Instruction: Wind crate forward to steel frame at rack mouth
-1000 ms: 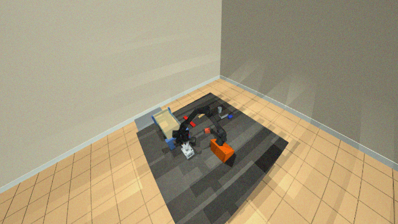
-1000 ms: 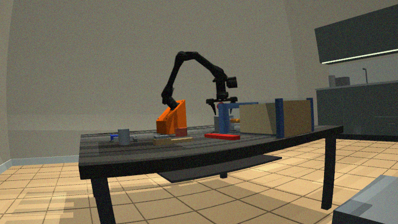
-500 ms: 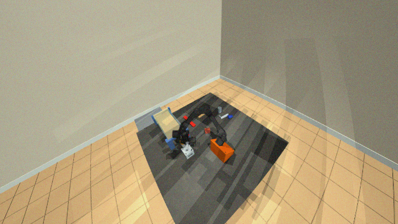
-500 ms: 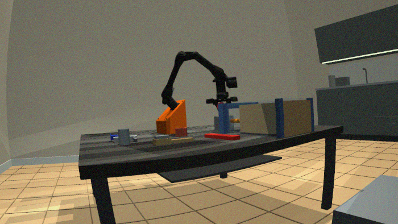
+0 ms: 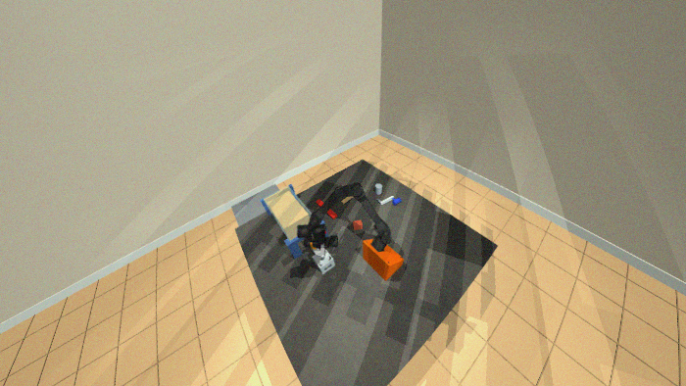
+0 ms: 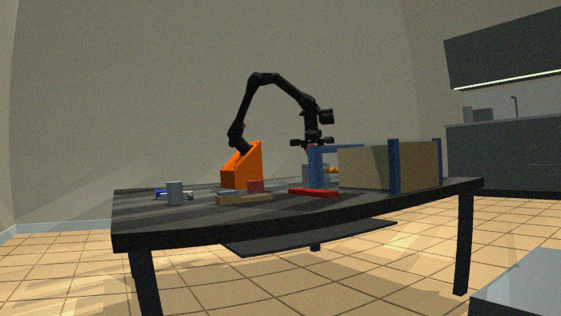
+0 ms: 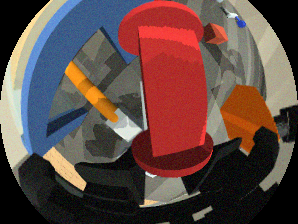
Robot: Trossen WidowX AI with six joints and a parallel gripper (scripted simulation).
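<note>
Right now the grey winch is 7 cm below my gripper tip, 6 cm behind it and 2 cm to the left of it. Also, from my gripper tip: wooden-handled tool 44 cm to the right, 31 cm ahead, 8 cm below; then clear-panelled cubby 36 cm ahead, 4 cm to the left, 2 cm above; then flat red bar 33 cm ahead, 21 cm to the right, 9 cm below.
</note>
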